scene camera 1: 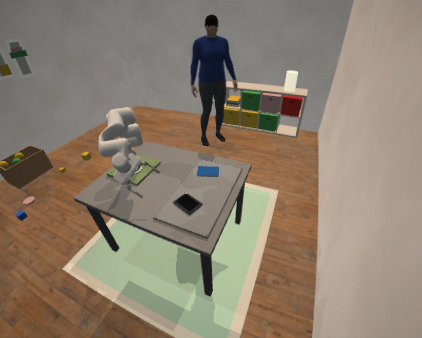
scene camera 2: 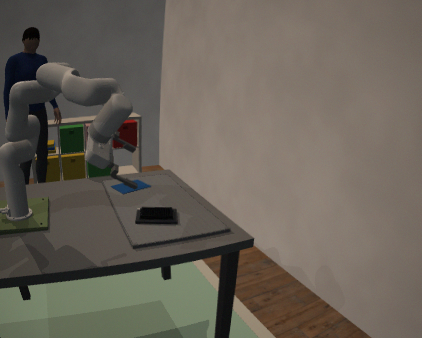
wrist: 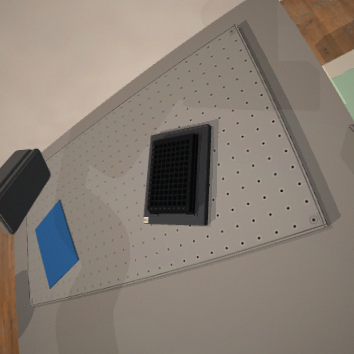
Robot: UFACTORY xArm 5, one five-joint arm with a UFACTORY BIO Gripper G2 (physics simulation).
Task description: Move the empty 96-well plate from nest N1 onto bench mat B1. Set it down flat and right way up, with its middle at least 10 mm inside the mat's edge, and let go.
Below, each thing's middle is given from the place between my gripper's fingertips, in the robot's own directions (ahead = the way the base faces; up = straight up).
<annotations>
My gripper is now 14 cm short of the black 96-well plate [wrist: 172, 180], 13 cm to the right of it and 24 cm above it. From my hand the other things lie so: dark grey nest [wrist: 203, 151] 14 cm ahead, 13 cm to the left, 26 cm below; blue bench mat [wrist: 57, 251] 20 cm ahead, 50 cm to the left, 26 cm below.
</annotations>
